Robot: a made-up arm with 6 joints. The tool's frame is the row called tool.
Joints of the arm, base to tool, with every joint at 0 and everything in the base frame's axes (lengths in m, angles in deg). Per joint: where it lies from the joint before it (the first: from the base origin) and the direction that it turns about. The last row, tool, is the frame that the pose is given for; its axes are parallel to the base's.
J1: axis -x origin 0 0 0.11
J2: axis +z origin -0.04 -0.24 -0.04
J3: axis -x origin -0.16 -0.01 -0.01
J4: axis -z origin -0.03 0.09 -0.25
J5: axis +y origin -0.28 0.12 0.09
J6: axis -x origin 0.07 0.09 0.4
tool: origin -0.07 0.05 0
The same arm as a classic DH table. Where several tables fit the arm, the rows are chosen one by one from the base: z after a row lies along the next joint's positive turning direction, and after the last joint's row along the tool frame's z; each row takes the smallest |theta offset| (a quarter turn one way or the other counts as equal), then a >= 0, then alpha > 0; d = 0 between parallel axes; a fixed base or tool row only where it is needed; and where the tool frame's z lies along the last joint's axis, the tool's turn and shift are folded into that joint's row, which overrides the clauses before.
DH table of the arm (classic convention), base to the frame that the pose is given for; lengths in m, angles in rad. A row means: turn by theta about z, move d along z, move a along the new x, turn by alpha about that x. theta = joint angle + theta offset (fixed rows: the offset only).
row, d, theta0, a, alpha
base (fixed), 0.11, -1.5708, 0, 1.5708
J1, 0.04, 0, 0.24, -1.5708
J2, -0.05, 0, 0.01, 1.5708
J3, 0.19, 0, -0.09, 1.5708
J4, 0.16, 1.5708, 0.28, -1.5708
J5, 0.21, 1.5708, 0.4, 1.5708
J6, 0, 1.5708, 0.05, 1.5708
tool (fixed), 0, -1.5708, 0, 0

